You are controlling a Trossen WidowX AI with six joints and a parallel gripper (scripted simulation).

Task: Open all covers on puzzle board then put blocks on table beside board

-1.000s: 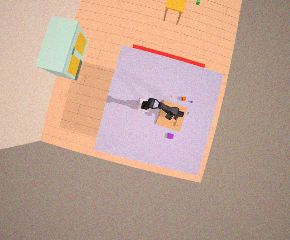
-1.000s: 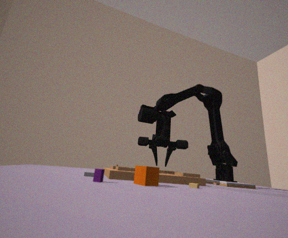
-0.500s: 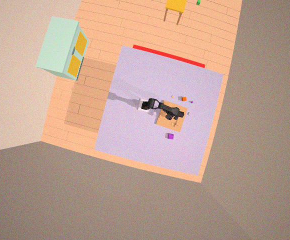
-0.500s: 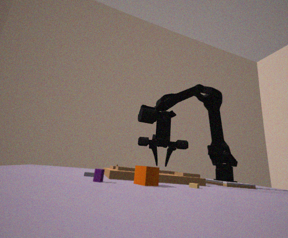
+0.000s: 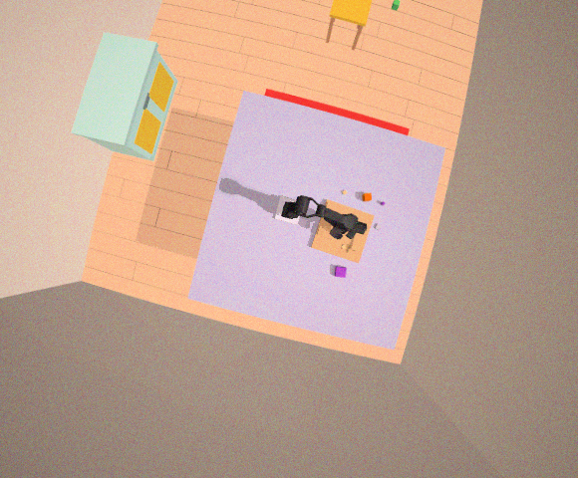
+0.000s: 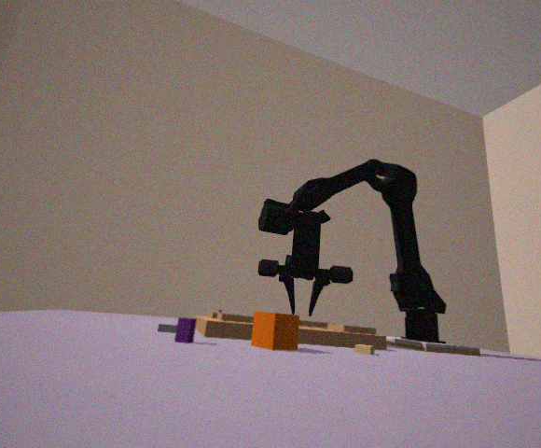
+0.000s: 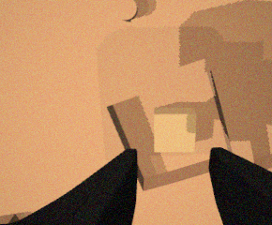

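Now: the wooden puzzle board 4 cm ahead of my gripper tip, 1 cm to the right of it and 2 cm below it. The rest, counted from my gripper tip: grey flat piece: 25 cm ahead, 4 cm to the left, 4 cm below; orange block: 15 cm ahead, 20 cm to the left, 2 cm below.
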